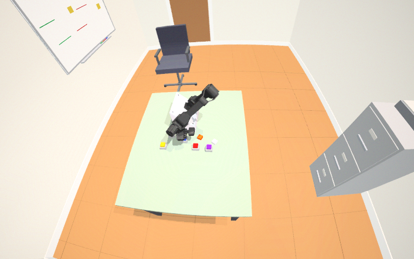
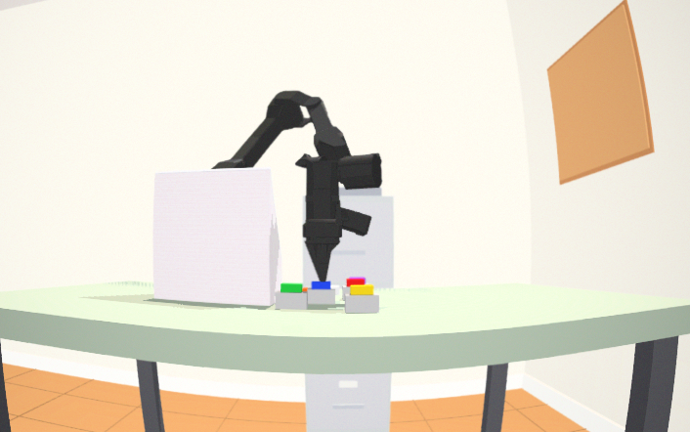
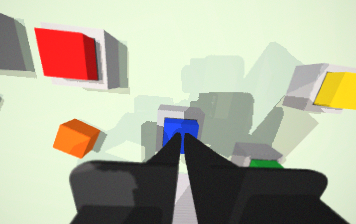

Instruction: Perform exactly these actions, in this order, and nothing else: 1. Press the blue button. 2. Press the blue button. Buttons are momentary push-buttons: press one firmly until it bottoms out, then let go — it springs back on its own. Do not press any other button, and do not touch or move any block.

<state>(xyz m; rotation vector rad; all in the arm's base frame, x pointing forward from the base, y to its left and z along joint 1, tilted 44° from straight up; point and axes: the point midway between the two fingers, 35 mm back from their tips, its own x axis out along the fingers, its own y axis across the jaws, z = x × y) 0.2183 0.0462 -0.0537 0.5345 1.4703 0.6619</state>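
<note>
Now: the blue button 1 cm below my gripper tip. From my gripper tip the other things lie so: green button: 11 cm to the right, 4 cm behind, 1 cm below; red button: 10 cm to the left, 5 cm ahead, 1 cm below; orange block: 12 cm to the left, 4 cm behind, 3 cm below.
</note>
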